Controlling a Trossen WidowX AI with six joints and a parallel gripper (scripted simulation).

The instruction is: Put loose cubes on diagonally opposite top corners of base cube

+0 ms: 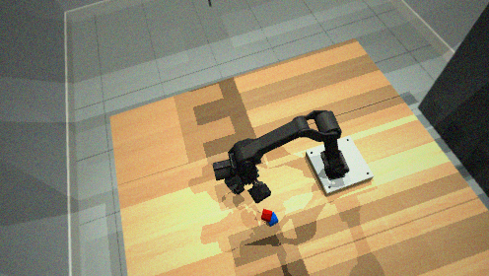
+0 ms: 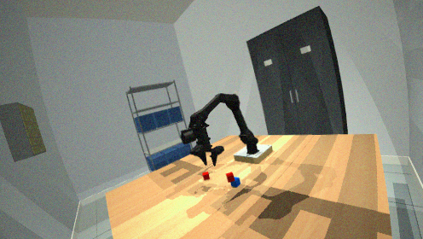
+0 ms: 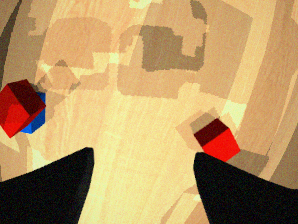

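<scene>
Now: the blue cube 50 mm behind my gripper tip, 110 mm to the left of it and 90 mm below it.
</scene>
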